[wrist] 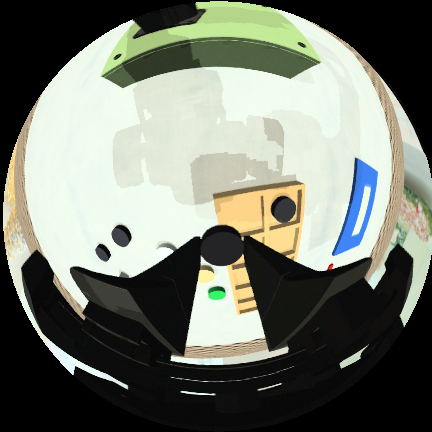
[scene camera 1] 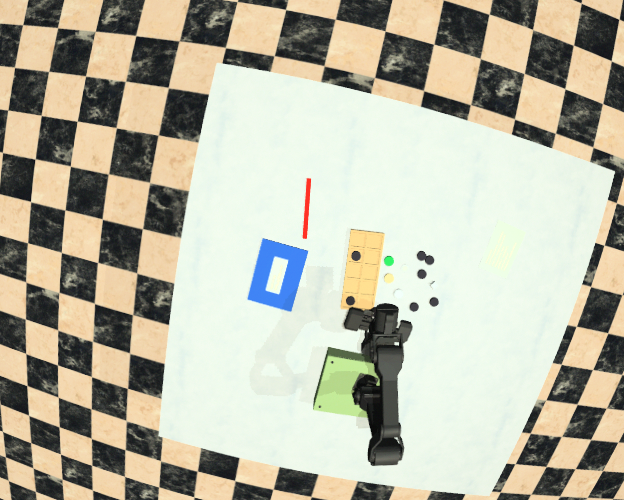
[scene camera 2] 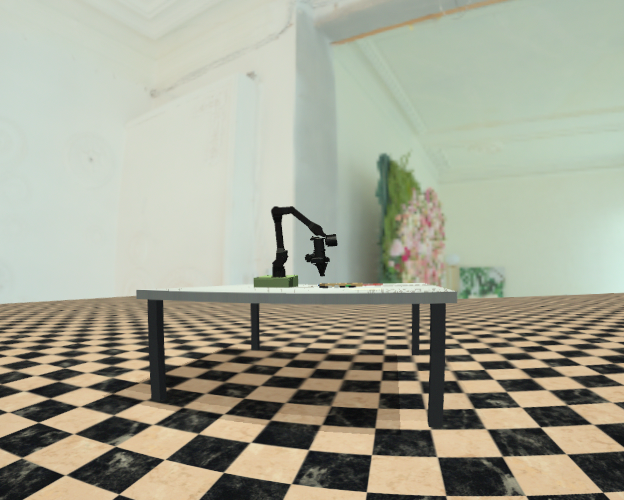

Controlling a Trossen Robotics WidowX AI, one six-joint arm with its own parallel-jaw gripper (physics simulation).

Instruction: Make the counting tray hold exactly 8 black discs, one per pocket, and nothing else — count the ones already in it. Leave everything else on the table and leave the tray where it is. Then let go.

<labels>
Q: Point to a tan counting tray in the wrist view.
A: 247, 209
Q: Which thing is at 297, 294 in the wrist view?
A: My gripper.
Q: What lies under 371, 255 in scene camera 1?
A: A tan counting tray.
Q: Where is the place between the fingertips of my gripper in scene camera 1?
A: At 375, 312
</labels>
